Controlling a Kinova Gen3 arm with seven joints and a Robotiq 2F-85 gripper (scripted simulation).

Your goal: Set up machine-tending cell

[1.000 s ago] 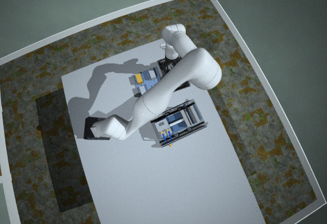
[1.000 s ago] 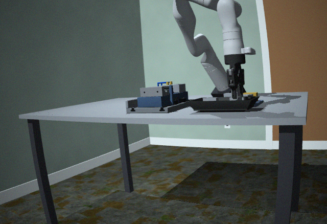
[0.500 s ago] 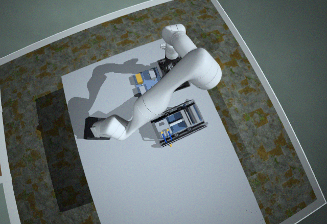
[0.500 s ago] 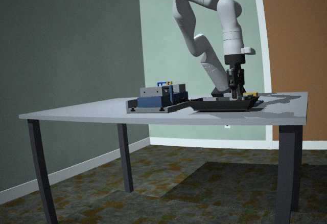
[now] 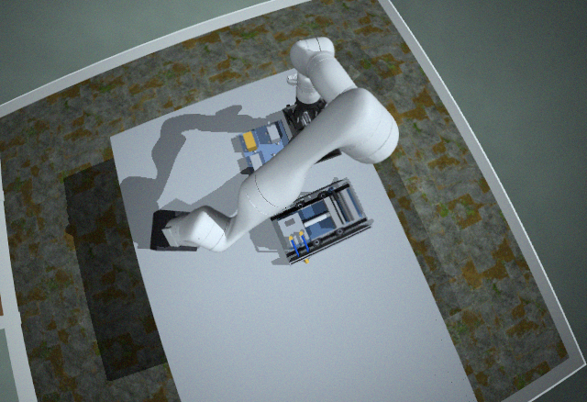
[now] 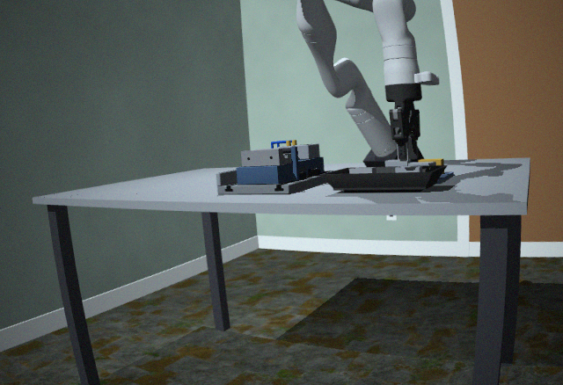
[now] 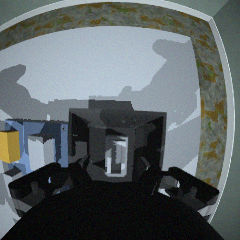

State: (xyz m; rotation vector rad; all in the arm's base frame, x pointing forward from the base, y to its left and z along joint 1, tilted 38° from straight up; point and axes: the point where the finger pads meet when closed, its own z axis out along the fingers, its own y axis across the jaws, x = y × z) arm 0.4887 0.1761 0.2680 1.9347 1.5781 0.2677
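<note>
The brass blank is 210 mm behind my hand, 60 mm to the left of it and 50 mm below it. The rest, counted from my hand: vise (190 mm behind, 310 mm to the right, 30 mm below).
</note>
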